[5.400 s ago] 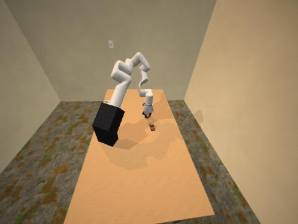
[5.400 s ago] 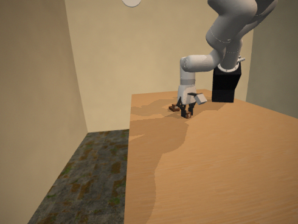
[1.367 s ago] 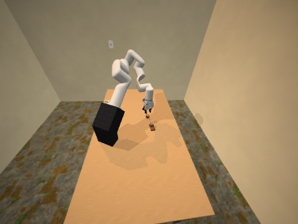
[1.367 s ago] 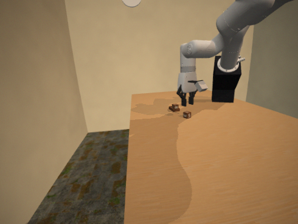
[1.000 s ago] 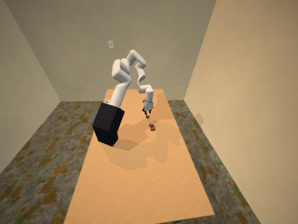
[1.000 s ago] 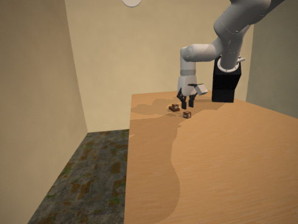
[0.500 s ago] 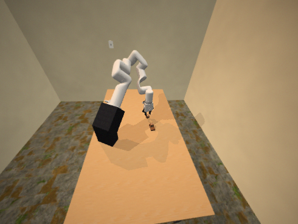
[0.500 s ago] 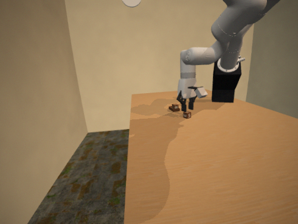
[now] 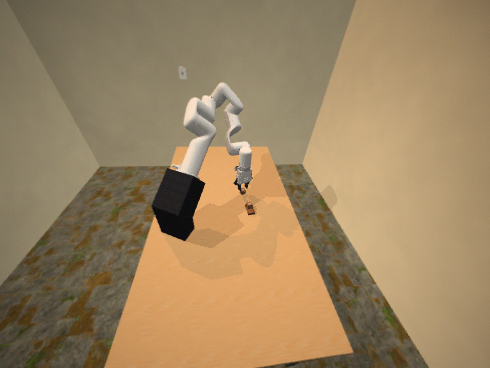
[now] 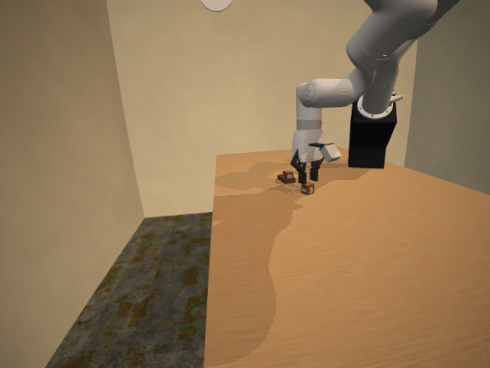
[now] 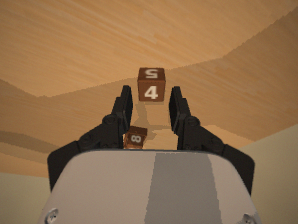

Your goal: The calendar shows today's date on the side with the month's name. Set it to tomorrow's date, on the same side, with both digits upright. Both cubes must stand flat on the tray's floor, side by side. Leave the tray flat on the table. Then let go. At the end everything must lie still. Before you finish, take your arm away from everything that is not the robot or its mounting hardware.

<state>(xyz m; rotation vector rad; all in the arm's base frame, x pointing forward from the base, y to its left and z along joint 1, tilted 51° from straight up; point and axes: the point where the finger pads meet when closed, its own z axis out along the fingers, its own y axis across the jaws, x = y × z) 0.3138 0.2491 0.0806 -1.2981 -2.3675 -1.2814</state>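
The brown digit cube is 40 mm below my hand.
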